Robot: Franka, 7 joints.
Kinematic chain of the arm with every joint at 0, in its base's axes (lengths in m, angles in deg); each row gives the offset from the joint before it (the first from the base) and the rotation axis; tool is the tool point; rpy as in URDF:
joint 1: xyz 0 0 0.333 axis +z
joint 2: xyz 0 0 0 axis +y
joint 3: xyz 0 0 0.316 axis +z
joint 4: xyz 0.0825 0 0 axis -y
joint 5: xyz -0.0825 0 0.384 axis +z
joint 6: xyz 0 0 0 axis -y
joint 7: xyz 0.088 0 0 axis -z
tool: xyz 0 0 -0.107 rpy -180 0 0
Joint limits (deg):
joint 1: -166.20..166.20
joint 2: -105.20..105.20
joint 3: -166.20..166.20
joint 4: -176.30..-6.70
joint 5: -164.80..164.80
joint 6: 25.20..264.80
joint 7: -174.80..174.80
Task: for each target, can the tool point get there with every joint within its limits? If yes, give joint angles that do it. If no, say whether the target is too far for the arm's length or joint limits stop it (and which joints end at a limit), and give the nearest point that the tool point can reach.
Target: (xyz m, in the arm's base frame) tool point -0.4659 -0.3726 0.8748
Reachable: yes | joints 11.63 -23.04 -120.54 -48.00 82.89 187.79 100.26
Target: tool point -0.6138 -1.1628 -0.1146
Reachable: no: too far | nearest point -0.3791 -0.7182 0.0565 | short by 0.531 m
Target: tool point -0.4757 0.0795 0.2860
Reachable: yes | joints -110.64 13.14 -79.08 -146.88 -8.46 170.10 -143.15
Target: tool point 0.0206 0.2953 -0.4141
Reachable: no: joint limits stop it (at a limit: joint 2) | nearest point 0.0205 0.2941 -0.3606 | short by 0.053 m
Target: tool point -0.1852 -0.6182 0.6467
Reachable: yes | joints 6.63 -53.42 -83.40 -89.38 68.62 126.70 107.26
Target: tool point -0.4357 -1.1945 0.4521
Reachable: no: too far | nearest point -0.2927 -0.8024 0.4130 | short by 0.419 m
